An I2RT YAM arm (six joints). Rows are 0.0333 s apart.
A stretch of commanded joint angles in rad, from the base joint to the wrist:
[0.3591 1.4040 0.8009 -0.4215 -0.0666 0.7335]
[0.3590 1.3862 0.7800 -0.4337 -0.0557 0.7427]
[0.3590 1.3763 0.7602 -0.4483 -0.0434 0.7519]
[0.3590 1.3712 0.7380 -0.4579 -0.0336 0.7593]
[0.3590 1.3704 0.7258 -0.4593 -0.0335 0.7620]
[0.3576 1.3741 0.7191 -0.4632 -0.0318 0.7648]
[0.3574 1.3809 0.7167 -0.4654 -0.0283 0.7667]
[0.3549 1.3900 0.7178 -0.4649 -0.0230 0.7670]
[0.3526 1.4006 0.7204 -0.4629 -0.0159 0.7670]
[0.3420 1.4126 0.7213 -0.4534 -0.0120 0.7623]
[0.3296 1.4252 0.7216 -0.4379 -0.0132 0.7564]
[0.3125 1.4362 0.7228 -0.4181 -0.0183 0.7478]
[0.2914 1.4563 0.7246 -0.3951 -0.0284 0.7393]
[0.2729 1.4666 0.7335 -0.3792 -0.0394 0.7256]
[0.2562 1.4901 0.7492 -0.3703 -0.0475 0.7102]
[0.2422 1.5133 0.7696 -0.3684 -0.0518 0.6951]
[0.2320 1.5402 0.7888 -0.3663 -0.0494 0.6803]
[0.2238 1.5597 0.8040 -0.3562 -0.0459 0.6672]
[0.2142 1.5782 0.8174 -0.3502 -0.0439 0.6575]
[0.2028 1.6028 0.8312 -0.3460 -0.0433 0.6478]
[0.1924 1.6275 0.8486 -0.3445 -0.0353 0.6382]
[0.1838 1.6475 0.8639 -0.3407 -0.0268 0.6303]
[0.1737 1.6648 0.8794 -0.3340 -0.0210 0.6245]
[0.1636 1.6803 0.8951 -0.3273 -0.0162 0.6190]
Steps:
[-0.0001 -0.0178 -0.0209 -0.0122 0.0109 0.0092]
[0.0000 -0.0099 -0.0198 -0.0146 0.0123 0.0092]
[0.0000 -0.0051 -0.0222 -0.0096 0.0098 0.0074]
[0.0000 -0.0008 -0.0122 -0.0014 0.0001 0.0027]
[-0.0014 0.0037 -0.0067 -0.0039 0.0017 0.0028]
[-0.0002 0.0068 -0.0024 -0.0022 0.0035 0.0019]
[-0.0025 0.0091 0.0011 0.0005 0.0053 0.0003]
[-0.0023 0.0106 0.0026 0.0020 0.0071 0.0000]
[-0.0106 0.0120 0.0009 0.0095 0.0039 -0.0047]
[-0.0124 0.0126 0.0003 0.0155 -0.0012 -0.0059]
[-0.0171 0.0110 0.0012 0.0198 -0.0051 -0.0086]
[-0.0211 0.0201 0.0018 0.0230 -0.0101 -0.0085]
[-0.0185 0.0103 0.0089 0.0159 -0.0110 -0.0137]
[-0.0167 0.0235 0.0157 0.0089 -0.0081 -0.0154]
[-0.0140 0.0232 0.0204 0.0019 -0.0043 -0.0151]
[-0.0102 0.0269 0.0192 0.0021 0.0024 -0.0148]
[-0.0082 0.0195 0.0152 0.0101 0.0035 -0.0131]
[-0.0096 0.0185 0.0134 0.0060 0.0020 -0.0097]
[-0.0114 0.0246 0.0138 0.0042 0.0006 -0.0097]
[-0.0104 0.0247 0.0174 0.0015 0.0080 -0.0096]
[-0.0086 0.0200 0.0153 0.0038 0.0085 -0.0079]
[-0.0101 0.0173 0.0155 0.0067 0.0058 -0.0058]
[-0.0101 0.0155 0.0157 0.0067 0.0048 -0.0055]

